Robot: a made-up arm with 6 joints. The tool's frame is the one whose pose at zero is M. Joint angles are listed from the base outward.
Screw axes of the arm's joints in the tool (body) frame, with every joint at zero. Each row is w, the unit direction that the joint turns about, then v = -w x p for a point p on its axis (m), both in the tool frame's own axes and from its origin. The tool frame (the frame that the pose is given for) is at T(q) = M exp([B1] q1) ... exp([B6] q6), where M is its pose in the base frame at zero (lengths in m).
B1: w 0 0 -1 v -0.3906 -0.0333 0
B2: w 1 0 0 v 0 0.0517 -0.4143
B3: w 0 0 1 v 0.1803 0.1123 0
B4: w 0 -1 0 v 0.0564 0 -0.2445
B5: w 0 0 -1 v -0.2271 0.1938 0
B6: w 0 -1 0 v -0.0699 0 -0.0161
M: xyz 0.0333 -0.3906 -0.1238 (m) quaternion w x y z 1 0 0 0
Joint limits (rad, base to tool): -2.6..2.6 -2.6..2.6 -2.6..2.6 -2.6..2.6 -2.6..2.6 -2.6..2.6
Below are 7 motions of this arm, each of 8 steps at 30 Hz.
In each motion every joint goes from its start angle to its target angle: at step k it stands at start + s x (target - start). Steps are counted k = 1, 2, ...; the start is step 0. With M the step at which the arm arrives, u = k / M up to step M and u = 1 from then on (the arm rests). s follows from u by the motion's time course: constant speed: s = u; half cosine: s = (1 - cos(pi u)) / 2; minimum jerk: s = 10 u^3 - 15 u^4 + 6 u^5.
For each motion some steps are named. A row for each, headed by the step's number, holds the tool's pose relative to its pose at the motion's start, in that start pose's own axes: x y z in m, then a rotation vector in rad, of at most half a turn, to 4 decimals.
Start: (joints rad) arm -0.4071 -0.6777 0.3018 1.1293 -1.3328 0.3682
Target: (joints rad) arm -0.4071 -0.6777 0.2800 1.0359 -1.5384 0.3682
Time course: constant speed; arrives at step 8
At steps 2, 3, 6, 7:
2: 0.0076 -0.0095 -0.0051 0.0380 0.0097 0.0379
3: 0.0115 -0.0140 -0.0080 0.0571 0.0141 0.0567
6: 0.0234 -0.0264 -0.0176 0.1152 0.0256 0.1127
7: 0.0274 -0.0302 -0.0212 0.1347 0.0288 0.1313

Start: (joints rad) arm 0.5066 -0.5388 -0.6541 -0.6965 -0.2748 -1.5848
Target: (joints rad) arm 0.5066 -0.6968 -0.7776 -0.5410 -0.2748 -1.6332
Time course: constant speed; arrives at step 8
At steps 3, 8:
3: -0.0114 -0.0046 -0.0222 0.0657 -0.0716 -0.0317
8: -0.0307 -0.0101 -0.0598 0.1733 -0.1939 -0.0884

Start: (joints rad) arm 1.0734 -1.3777 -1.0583 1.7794 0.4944 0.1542
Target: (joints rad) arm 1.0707 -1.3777 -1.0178 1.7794 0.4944 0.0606
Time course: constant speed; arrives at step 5
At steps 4, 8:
4: -0.0029 0.0144 0.0002 0.0272 0.0890 -0.0118
8: -0.0036 0.0180 0.0003 0.0342 0.1112 -0.0145

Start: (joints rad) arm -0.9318 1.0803 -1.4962 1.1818 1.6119 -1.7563
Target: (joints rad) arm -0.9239 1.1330 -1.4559 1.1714 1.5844 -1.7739
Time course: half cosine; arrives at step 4
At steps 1, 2, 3, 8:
1: -0.0013 -0.0060 -0.0015 -0.0028 0.0078 -0.0100
2: -0.0045 -0.0203 -0.0050 -0.0092 0.0269 -0.0341
3: -0.0081 -0.0345 -0.0087 -0.0153 0.0463 -0.0581
8: -0.0097 -0.0403 -0.0102 -0.0177 0.0544 -0.0679

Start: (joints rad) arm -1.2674 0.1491 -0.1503 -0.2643 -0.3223 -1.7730
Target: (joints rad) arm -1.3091 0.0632 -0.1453 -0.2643 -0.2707 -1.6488
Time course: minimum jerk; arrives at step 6
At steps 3, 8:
3: -0.0251 0.0029 -0.0070 0.0223 -0.0512 -0.0432
8: -0.0502 0.0072 -0.0139 0.0418 -0.1043 -0.0881

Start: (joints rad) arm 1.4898 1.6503 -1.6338 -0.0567 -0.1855 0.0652
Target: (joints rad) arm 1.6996 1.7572 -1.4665 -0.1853 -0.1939 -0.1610
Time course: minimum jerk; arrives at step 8
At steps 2, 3, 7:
2: 0.0056 0.0039 -0.0076 0.0252 0.0449 0.0200
3: 0.0150 0.0111 -0.0203 0.0658 0.1184 0.0556
7: 0.0543 0.0509 -0.0721 0.2131 0.4089 0.2344

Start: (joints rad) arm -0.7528 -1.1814 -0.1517 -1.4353 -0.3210 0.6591
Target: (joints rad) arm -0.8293 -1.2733 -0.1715 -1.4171 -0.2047 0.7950
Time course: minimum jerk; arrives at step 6
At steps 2, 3, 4, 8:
2: -0.0149 0.0128 0.0078 -0.0336 -0.0478 -0.0254
3: -0.0355 0.0313 0.0170 -0.0803 -0.1146 -0.0595
4: -0.0561 0.0504 0.0243 -0.1274 -0.1822 -0.0925
8: -0.0710 0.0647 0.0284 -0.1617 -0.2316 -0.1157

